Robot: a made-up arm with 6 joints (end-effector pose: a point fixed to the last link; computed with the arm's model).
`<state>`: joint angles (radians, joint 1 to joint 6).
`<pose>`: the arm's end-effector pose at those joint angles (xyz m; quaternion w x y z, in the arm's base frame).
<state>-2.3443 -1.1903 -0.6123 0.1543 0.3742 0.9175</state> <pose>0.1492 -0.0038 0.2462 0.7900 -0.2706 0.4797 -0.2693</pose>
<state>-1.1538 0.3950 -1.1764 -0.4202 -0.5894 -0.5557</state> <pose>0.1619 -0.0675 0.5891 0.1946 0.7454 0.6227 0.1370</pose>
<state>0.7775 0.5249 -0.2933 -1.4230 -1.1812 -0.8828</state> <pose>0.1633 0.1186 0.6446 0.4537 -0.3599 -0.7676 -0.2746</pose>
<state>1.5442 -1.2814 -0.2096 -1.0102 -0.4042 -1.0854</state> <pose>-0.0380 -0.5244 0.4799 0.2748 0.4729 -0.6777 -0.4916</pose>
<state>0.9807 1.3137 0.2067 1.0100 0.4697 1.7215</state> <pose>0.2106 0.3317 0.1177 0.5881 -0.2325 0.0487 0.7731</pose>
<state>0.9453 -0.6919 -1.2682 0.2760 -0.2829 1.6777</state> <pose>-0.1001 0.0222 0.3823 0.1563 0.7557 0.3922 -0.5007</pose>
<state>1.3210 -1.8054 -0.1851 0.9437 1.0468 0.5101</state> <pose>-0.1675 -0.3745 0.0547 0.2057 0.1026 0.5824 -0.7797</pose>
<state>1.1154 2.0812 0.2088 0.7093 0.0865 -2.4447</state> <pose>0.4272 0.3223 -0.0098 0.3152 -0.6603 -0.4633 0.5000</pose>
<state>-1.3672 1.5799 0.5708 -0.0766 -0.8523 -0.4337</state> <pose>-0.0105 -0.3366 0.3558 0.5528 0.7615 -0.1899 0.2802</pose>
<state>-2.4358 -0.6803 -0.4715 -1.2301 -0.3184 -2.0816</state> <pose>0.0898 -0.2430 0.6528 0.1583 -0.9044 0.3412 -0.2015</pose>
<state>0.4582 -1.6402 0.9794 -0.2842 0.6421 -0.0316</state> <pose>-0.3248 -0.4467 0.2469 0.3053 0.1328 -0.2874 -0.8981</pose>
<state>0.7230 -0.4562 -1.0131 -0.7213 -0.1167 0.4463</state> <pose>-0.2679 -0.0934 0.3997 0.3336 -0.2453 0.5791 0.7023</pose>
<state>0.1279 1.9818 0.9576 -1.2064 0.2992 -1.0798</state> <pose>0.2777 -0.3611 -0.0889 0.5849 -0.7134 0.3755 0.0890</pose>
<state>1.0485 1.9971 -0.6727 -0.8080 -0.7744 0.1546</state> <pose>0.2020 0.2360 0.1944 0.1950 -0.4721 -0.8550 -0.0900</pose>
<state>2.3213 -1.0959 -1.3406 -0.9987 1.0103 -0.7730</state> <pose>-0.1357 -0.2751 0.5366 0.0727 0.1015 0.7937 0.5953</pose>
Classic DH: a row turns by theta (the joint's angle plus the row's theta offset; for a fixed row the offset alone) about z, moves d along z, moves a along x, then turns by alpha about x. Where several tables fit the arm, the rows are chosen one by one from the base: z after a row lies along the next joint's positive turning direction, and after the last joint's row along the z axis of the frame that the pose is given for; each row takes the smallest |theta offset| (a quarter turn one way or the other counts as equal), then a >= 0, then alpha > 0; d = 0 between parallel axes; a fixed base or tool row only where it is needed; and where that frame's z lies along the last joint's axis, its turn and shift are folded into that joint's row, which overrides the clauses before.
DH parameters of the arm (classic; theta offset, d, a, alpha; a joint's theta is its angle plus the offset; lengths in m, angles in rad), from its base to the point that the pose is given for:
base (fixed): 0.9965 0 -0.081 0
joint 1: -0.9588 0.1966 0.0285 -1.9916
joint 2: -1.5554 -0.0574 0.2991 -1.6052
joint 3: 0.4211 0.0396 0.014 -1.5708
joint 4: -1.5312 -0.0241 0.0454 2.4679
joint 5: -0.301 -0.0911 0.0188 -2.2349
joint 6: -1.328 -0.2349 -0.0491 -1.9833
tool (fixed): 1.6499 -0.2094 0 0

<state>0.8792 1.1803 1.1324 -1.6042 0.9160 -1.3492</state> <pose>0.2217 0.2937 0.0183 0.7173 -0.3429 -0.0174 0.6063</pose>
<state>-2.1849 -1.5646 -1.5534 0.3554 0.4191 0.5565</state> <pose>0.0052 0.0692 0.1603 0.5131 -0.2732 0.6346 -0.5093</pose>
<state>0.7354 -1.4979 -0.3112 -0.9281 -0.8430 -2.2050</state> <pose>-0.4466 -0.3723 0.4072 0.1476 -0.1918 0.9425 0.2305</pose>
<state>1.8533 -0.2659 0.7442 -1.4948 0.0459 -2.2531</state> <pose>-0.3210 0.1078 0.5528 0.2839 0.2841 -0.5117 0.7595</pose>
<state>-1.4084 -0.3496 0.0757 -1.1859 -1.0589 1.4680</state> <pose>0.1421 0.0693 0.4098 0.8320 -0.2170 -0.1584 0.4853</pose>
